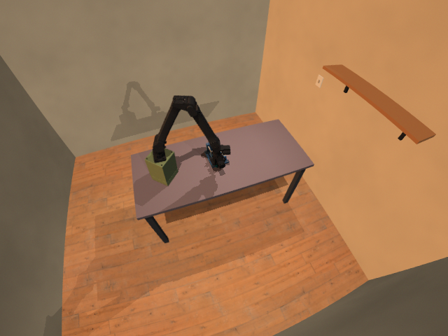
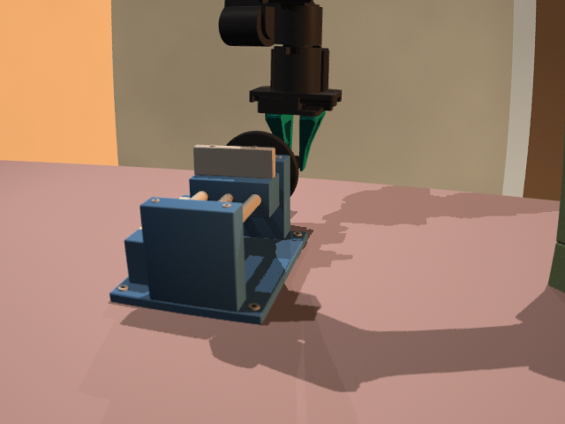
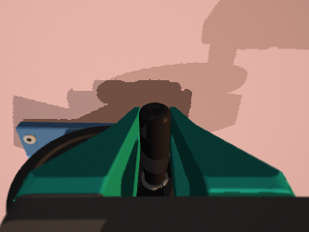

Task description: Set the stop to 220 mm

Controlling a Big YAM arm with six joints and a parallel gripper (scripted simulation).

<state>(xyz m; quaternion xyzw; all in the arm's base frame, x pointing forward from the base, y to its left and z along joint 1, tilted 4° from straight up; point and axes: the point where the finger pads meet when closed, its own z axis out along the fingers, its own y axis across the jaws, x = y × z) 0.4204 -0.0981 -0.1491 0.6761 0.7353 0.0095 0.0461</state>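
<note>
The grey stop plate lies 4 cm ahead of my hand, 13 cm to the left of it and 1 cm above it. Round my hand: black crank handle 1 cm to the left.
</note>
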